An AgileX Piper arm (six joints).
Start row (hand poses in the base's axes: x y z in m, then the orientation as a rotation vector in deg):
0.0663, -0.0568, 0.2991, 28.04, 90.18, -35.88
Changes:
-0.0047, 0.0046, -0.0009, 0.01, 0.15, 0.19
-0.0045, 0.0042, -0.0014, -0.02, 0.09, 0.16
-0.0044, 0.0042, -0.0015, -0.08, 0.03, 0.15
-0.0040, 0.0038, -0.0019, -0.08, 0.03, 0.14
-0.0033, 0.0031, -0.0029, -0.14, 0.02, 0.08
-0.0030, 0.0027, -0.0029, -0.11, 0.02, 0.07
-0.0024, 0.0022, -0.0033, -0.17, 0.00, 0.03
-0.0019, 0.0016, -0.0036, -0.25, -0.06, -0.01
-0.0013, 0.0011, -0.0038, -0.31, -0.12, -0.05
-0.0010, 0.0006, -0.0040, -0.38, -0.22, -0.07
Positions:
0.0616, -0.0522, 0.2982, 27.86, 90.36, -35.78
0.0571, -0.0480, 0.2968, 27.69, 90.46, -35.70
0.0527, -0.0438, 0.2953, 27.50, 90.48, -35.66
0.0487, -0.0400, 0.2934, 27.32, 90.50, -35.62
0.0454, -0.0369, 0.2905, 27.15, 90.48, -35.67
0.0424, -0.0342, 0.2876, 27.01, 90.47, -35.71
0.0400, -0.0320, 0.2843, 26.86, 90.41, -35.82
0.0381, -0.0304, 0.2807, 26.70, 90.26, -36.00
0.0368, -0.0293, 0.2769, 26.54, 90.02, -36.24
0.0358, -0.0287, 0.2729, 26.37, 89.66, -36.51

